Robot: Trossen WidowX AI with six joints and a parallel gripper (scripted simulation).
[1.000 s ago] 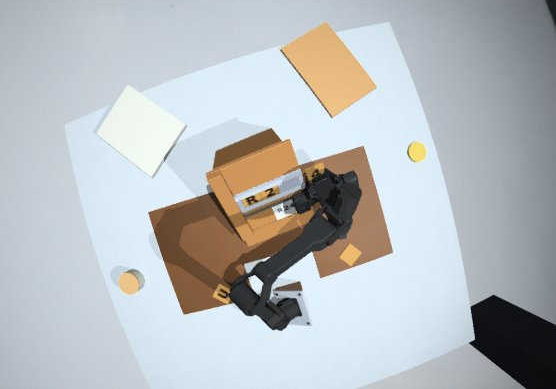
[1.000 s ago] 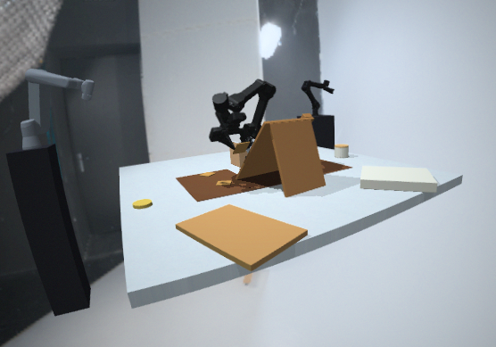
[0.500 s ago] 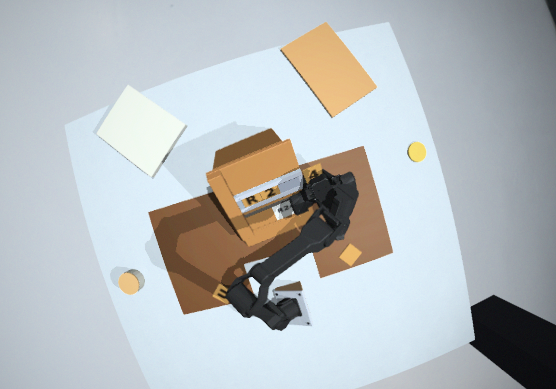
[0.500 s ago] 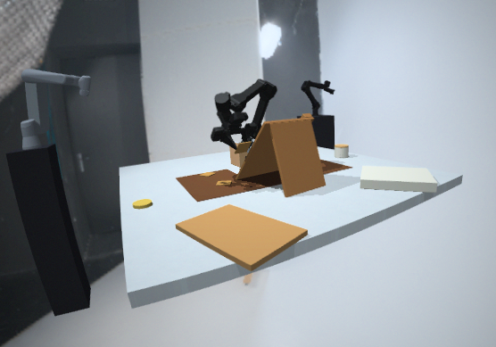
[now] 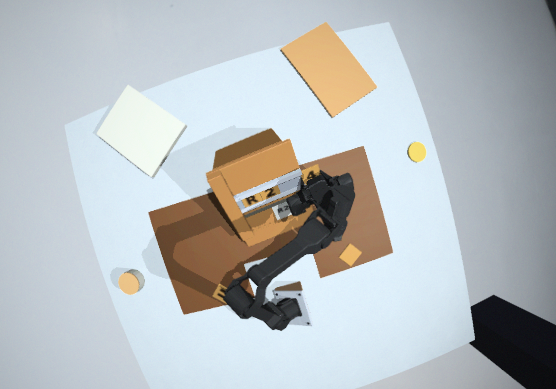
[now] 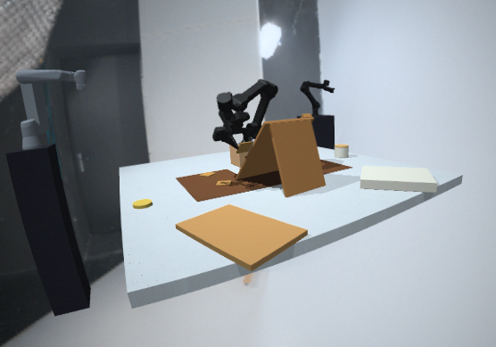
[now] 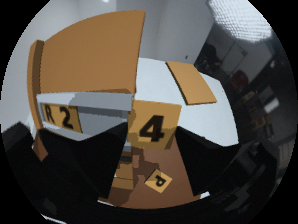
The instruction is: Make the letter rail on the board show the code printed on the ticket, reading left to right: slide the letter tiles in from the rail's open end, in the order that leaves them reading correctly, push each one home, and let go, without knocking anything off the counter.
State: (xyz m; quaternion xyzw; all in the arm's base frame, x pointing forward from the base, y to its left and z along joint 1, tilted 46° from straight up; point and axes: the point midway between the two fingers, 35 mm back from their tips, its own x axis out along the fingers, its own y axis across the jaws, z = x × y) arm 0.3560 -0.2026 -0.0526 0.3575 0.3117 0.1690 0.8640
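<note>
The white ticket lies 7 cm behind my gripper tip, 9 cm to the left of it and 8 cm below it. Round my gripper tip: brown mat: 18 cm behind, 17 cm to the left, 16 cm below; orange slab: 33 cm ahead, 20 cm to the right, 15 cm below; cream slab: 33 cm ahead, 49 cm to the left, 14 cm below.
</note>
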